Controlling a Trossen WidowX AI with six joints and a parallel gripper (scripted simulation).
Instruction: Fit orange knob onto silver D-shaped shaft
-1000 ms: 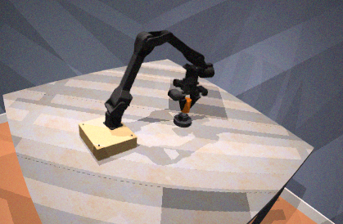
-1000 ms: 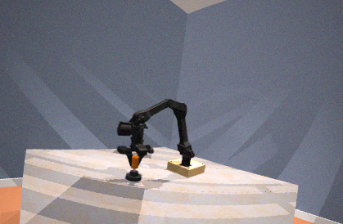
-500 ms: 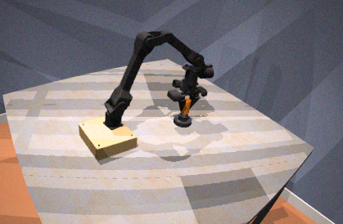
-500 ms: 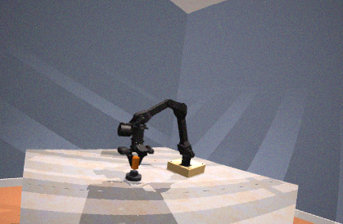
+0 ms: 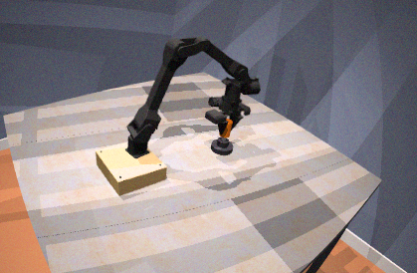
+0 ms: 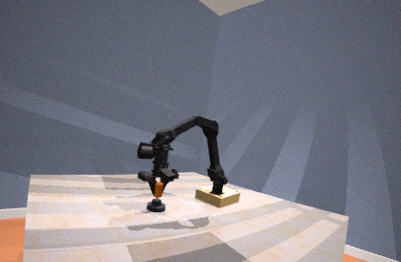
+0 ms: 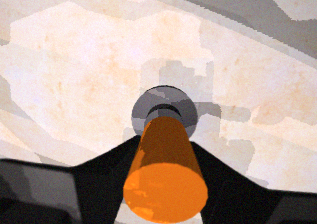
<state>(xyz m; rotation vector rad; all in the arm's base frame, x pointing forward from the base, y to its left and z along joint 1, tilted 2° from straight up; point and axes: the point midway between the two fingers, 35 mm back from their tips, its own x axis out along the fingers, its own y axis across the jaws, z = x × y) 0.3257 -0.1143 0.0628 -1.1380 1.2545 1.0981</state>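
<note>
My gripper tip is 4 cm above the round pedestal. The rest, counted from my gripper tip: orange knob 3 cm above.
</note>
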